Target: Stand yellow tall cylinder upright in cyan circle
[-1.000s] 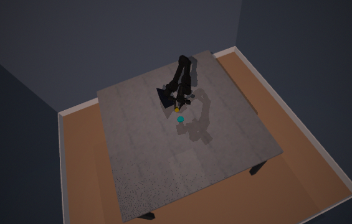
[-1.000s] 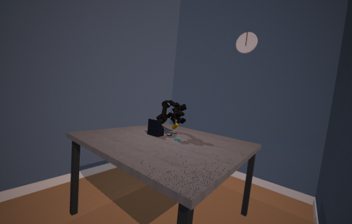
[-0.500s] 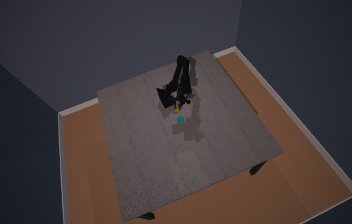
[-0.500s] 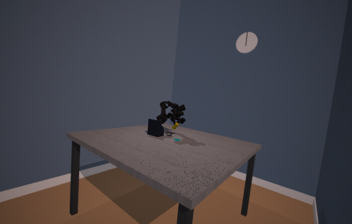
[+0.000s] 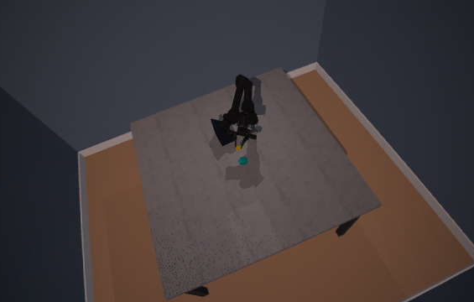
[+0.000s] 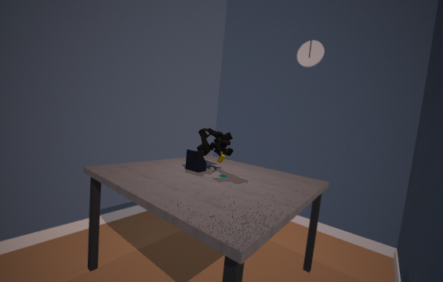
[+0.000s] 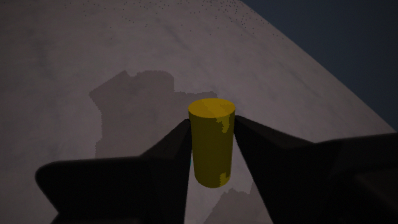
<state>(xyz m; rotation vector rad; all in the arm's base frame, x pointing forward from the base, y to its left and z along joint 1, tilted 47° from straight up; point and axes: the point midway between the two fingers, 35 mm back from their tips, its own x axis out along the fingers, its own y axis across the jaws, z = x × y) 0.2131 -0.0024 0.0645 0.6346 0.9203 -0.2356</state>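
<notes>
My gripper tip is now 10 mm short of the cyan circle, 10 mm to the right of it and 140 mm above it. From my gripper tip the other things lie so: yellow tall cylinder 10 mm behind, 20 mm below.
</notes>
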